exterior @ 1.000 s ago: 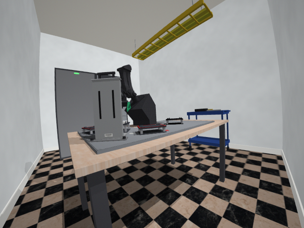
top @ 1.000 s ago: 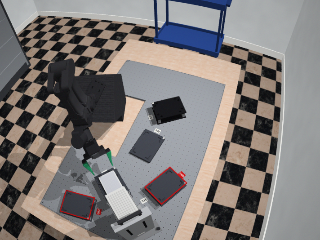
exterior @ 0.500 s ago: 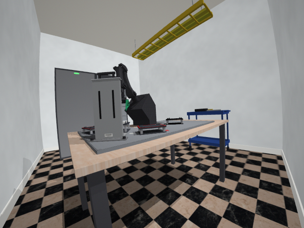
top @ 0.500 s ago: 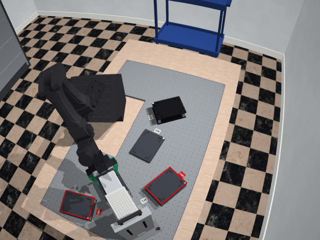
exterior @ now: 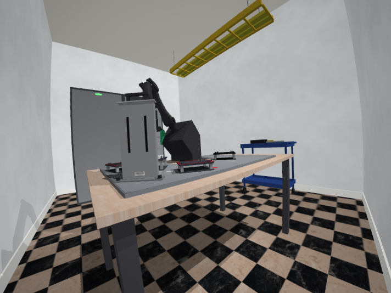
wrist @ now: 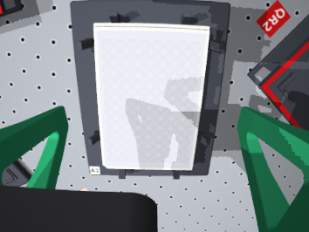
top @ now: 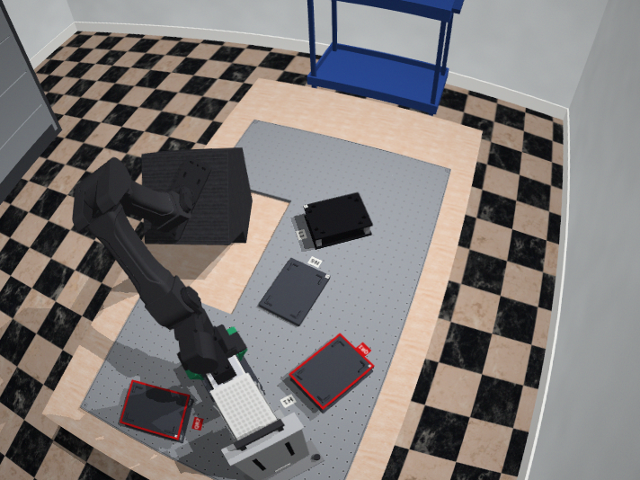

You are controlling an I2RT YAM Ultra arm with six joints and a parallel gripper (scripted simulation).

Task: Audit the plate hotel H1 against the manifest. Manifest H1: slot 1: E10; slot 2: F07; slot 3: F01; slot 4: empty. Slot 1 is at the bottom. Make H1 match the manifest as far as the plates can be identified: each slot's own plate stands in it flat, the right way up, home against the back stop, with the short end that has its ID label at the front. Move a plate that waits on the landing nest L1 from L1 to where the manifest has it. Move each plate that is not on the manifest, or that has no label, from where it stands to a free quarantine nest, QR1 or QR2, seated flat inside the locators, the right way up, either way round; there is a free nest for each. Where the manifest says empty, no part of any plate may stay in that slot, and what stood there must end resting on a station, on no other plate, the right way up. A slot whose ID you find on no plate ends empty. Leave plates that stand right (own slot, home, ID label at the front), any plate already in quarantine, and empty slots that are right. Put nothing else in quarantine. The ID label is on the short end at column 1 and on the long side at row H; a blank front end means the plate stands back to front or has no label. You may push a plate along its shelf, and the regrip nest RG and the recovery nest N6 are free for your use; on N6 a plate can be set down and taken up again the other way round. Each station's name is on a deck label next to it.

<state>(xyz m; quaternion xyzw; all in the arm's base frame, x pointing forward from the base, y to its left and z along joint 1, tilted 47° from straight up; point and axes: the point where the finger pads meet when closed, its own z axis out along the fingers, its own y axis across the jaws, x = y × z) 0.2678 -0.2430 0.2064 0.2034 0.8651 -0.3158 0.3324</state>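
Right now my hand is 9 cm above the RG nest, 2 cm to the right of it and 2 cm past it. The rest, counted from my hand: grey plate hotel H1: 19 cm ahead, 14 cm to the right, 1 cm above; then red-framed quarantine nest QR2: 15 cm to the right, 14 cm behind, 11 cm below; then H1 deck label: 14 cm below, 14 cm ahead, 2 cm to the left.
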